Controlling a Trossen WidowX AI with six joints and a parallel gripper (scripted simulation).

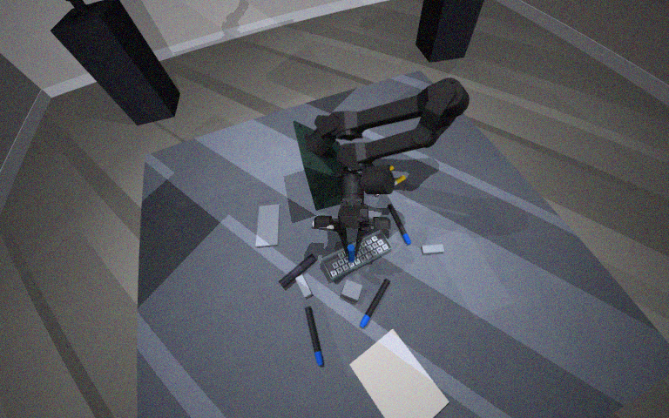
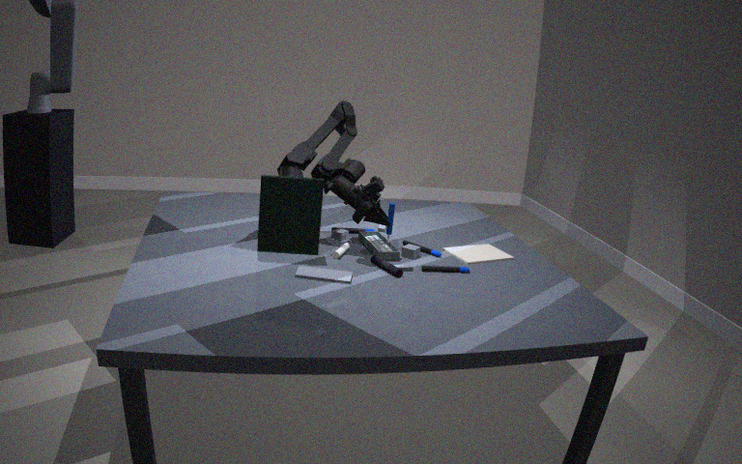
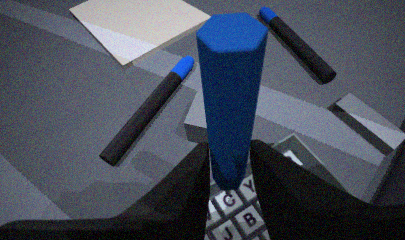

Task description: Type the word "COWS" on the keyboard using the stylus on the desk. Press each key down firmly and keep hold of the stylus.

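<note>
My gripper tip is now 20 mm above the blue stylus. From my gripper tip the other things lie so: J key 20 mm behind, 10 mm to the left, 80 mm below; B key 20 mm behind, 10 mm to the right, 80 mm below; dark cylinder 20 mm behind, 150 mm to the right, 80 mm below.
</note>
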